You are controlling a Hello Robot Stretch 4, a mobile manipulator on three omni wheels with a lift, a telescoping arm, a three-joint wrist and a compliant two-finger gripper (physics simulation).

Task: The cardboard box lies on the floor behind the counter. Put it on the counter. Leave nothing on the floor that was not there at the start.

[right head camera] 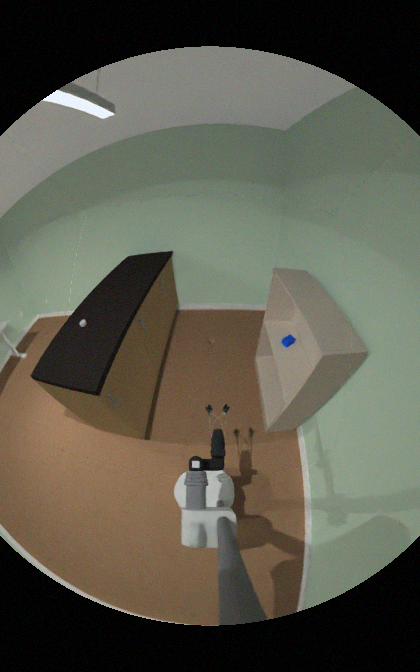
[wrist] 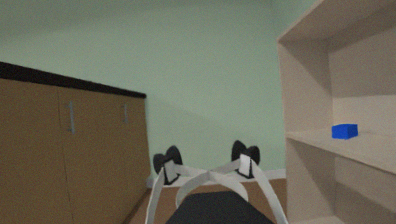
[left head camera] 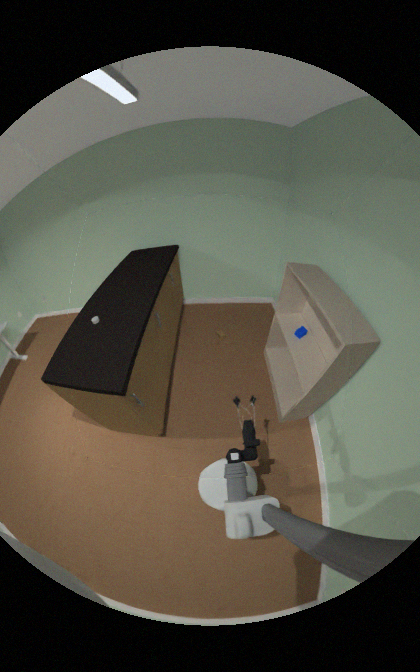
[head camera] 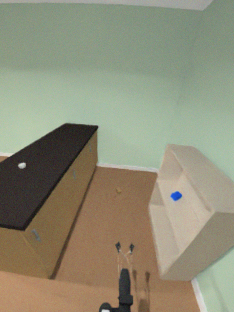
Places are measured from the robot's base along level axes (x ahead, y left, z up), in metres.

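Where they show: gripper, between the fingertips: (wrist: pixel 206 155) (head camera: pixel 124 242).
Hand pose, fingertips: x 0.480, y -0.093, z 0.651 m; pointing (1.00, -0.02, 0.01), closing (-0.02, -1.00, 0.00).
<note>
After its pixels a point has its place.
The cardboard box (head camera: pixel 119 190) @(x 1.530, y -0.088, z 0.023 m) (left head camera: pixel 221 334) (right head camera: pixel 212 342) is a small tan thing on the floor between the counter and the shelf unit, toward the far wall. It does not show in the wrist view. The counter (head camera: pixel 52 150) @(x 1.204, y 0.692, z 0.883 m) (left head camera: pixel 125 310) (right head camera: pixel 112 305) (wrist: pixel 35 125) @(x 0.878, y 0.455, z 0.696 m) has a black top and wooden doors with handles, and stands on the left. My gripper (head camera: pixel 125 247) (left head camera: pixel 245 400) (right head camera: pixel 217 409) (wrist: pixel 206 155) @(x 0.480, y -0.093, z 0.651 m) is open and empty, its two fingertips apart. It is above the floor between counter and shelf unit, on the near side of the box and well apart from it.
A beige shelf unit (head camera: pixel 215 227) @(x 0.469, y -0.570, z 0.899 m) (left head camera: pixel 357 341) (right head camera: pixel 345 354) (wrist: pixel 306 62) @(x 1.247, y -0.661, z 0.896 m) stands on the right by the wall. A blue block (head camera: pixel 176 196) @(x 0.954, y -0.636, z 0.598 m) (left head camera: pixel 300 332) (right head camera: pixel 288 340) (wrist: pixel 345 131) @(x 0.941, y -0.625, z 0.581 m) lies on its shelf. A small white object (head camera: pixel 22 165) @(x 0.878, y 0.782, z 0.905 m) (left head camera: pixel 95 320) (right head camera: pixel 83 323) sits on the counter top.
</note>
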